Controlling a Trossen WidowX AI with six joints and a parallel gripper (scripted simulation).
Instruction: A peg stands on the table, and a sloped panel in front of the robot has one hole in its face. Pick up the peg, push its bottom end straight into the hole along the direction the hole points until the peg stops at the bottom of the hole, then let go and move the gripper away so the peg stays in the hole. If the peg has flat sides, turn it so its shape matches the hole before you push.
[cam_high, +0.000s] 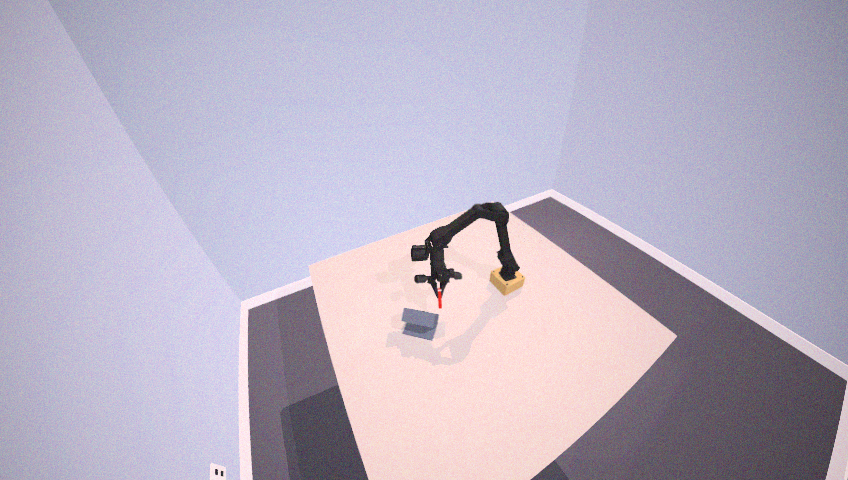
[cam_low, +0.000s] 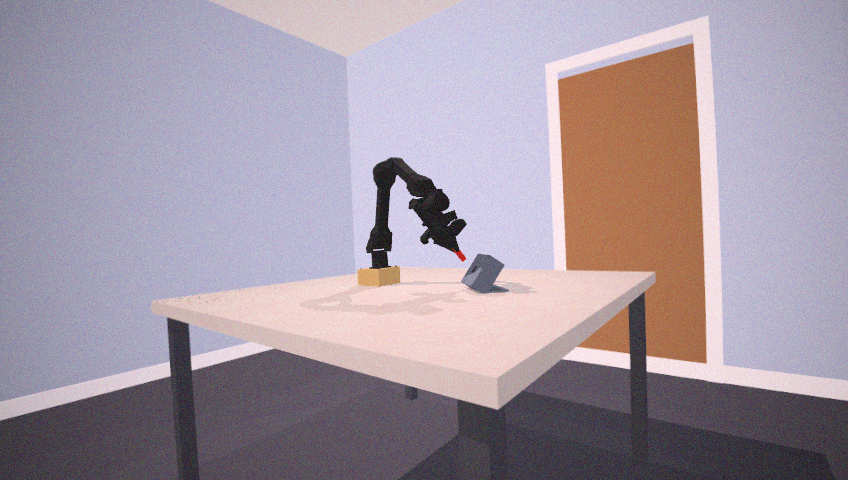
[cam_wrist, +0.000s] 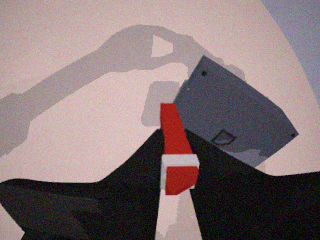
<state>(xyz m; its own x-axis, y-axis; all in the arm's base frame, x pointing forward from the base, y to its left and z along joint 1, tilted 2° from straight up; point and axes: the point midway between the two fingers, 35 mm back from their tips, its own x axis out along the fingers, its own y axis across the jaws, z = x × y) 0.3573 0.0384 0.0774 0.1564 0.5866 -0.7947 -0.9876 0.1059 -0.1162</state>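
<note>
Now: the grey sloped panel 9 cm ahead of my gripper tip, 7 cm below it and 2 cm to the left of it. The rest, counted from my gripper tip: red square peg 1 cm to the right, 1 cm above.
</note>
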